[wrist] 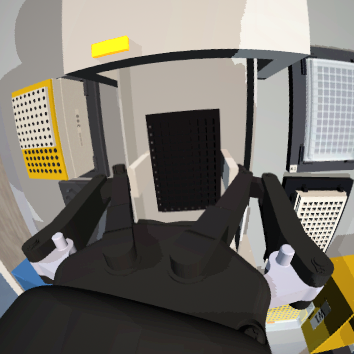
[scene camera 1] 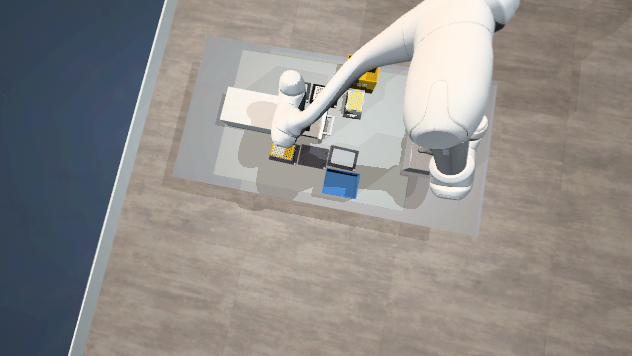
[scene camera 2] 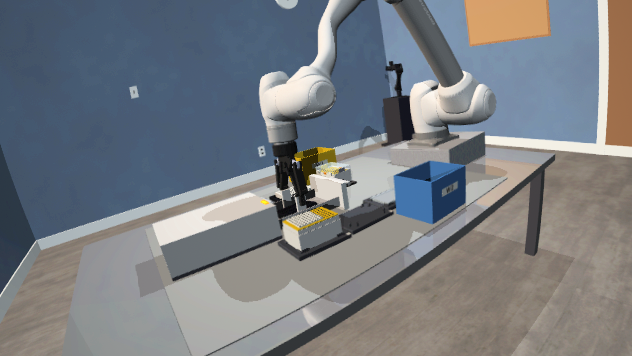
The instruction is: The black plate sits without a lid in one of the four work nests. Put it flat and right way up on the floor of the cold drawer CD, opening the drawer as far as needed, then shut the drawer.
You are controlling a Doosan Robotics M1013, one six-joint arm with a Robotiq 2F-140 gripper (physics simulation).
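Frame: origin at the arm's base, x ahead, y down, z left, level; centimetres.
Seen in the pictures: gripper, between the fingertips: (wrist: pixel 186 160) (scene camera 2: pixel 295 212); arm's base, origin of its link: (scene camera 2: pixel 433 141).
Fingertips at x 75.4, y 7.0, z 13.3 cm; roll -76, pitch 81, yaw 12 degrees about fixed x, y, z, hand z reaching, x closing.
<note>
Pixels of each thing's top centre, then the offset from my fingertips to it.
- black plate, centre of its top: (wrist: pixel 184 167) (scene camera 2: pixel 294 205) dy -2.4, dx -0.2, dz -0.1 cm
- drawer's pale floor, centre of its top: (wrist: pixel 188 146) dy +0.1, dx +1.8, dz -0.1 cm
- yellow-and-white tip rack, centre of its top: (wrist: pixel 32 134) (scene camera 2: pixel 310 216) (scene camera 1: pixel 282 149) dy -5.7, dx +2.5, dz +19.1 cm
- clear plate, centre of its top: (wrist: pixel 340 111) dy -0.7, dx +9.5, dz -18.3 cm
- white plate, centre of its top: (wrist: pixel 313 231) (scene camera 2: pixel 293 189) dy -0.7, dx -7.8, dz -21.2 cm
- blue bin, centre of its top: (scene camera 2: pixel 430 170) (scene camera 1: pixel 341 183) dy -10.1, dx -34.1, dz +25.8 cm
- yellow bin, centre of its top: (scene camera 2: pixel 309 152) (scene camera 1: pixel 362 68) dy -10.1, dx -23.8, dz -37.1 cm
The black plate (wrist: pixel 185 165) is right way up and looks level between the two fingertip pads of my gripper (scene camera 2: pixel 291 202) (wrist: pixel 186 160). My gripper is shut on its long sides and points down into the open drawer. The drawer's pale floor (wrist: pixel 185 85) shows beyond the plate in the wrist view. The plate is low inside the drawer; whether it touches the floor I cannot tell. The drawer's front panel (scene camera 2: pixel 327 190) stands well out from the white housing (scene camera 1: pixel 250 109) (scene camera 2: pixel 220 230) (wrist: pixel 185 25). In scene camera 1 the arm hides the gripper.
A yellow-and-white tip rack (scene camera 1: pixel 283 152) (scene camera 2: pixel 310 225) (wrist: pixel 37 130) stands close beside the drawer. On the other side are a clear plate (wrist: pixel 330 110) and a white plate (wrist: pixel 320 217) in nests. A blue bin (scene camera 1: pixel 341 184) (scene camera 2: pixel 430 192) and a yellow bin (scene camera 1: pixel 369 80) (wrist: pixel 340 295) stand farther off.
</note>
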